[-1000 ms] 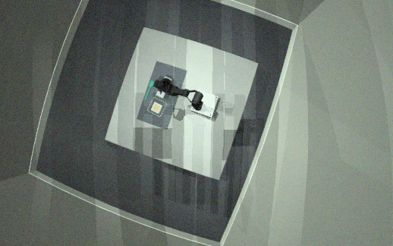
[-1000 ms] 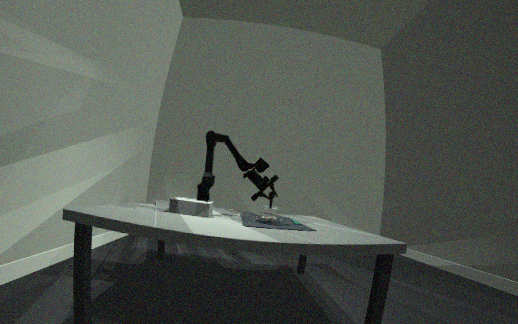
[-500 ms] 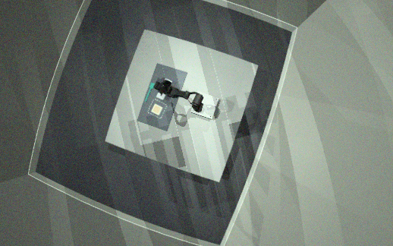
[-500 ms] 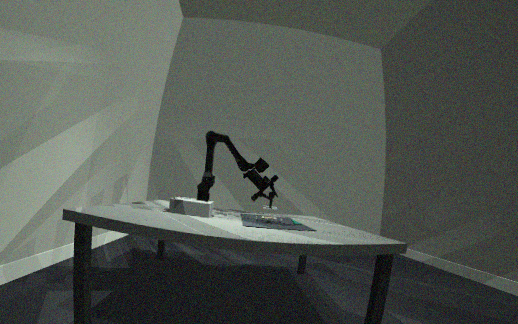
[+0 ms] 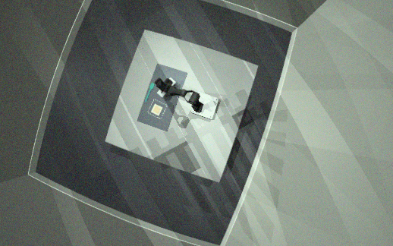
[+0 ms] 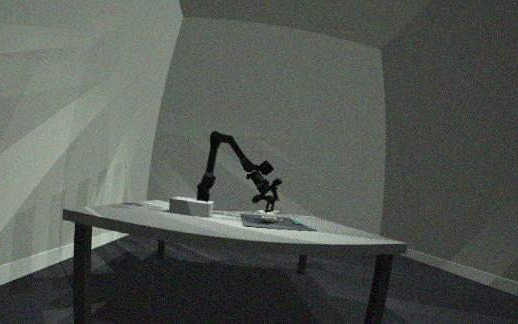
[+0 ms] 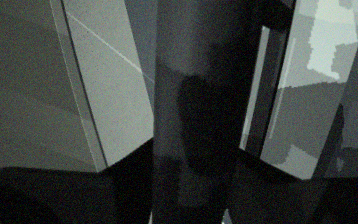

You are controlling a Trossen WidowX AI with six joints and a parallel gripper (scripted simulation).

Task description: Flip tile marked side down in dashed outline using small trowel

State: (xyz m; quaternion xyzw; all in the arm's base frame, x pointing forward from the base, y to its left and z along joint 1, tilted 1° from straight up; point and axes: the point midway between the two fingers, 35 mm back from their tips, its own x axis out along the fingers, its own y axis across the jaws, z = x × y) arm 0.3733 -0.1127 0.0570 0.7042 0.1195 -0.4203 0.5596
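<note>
Now: gripper tip 20 mm past the trowel, 10 mm to the right of it and 10 mm above it. Also, from my gripper tip: tile 20 mm ahead, 230 mm to the left, 100 mm below; teal elongated object 140 mm ahead, 50 mm to the left, 100 mm below.
</note>
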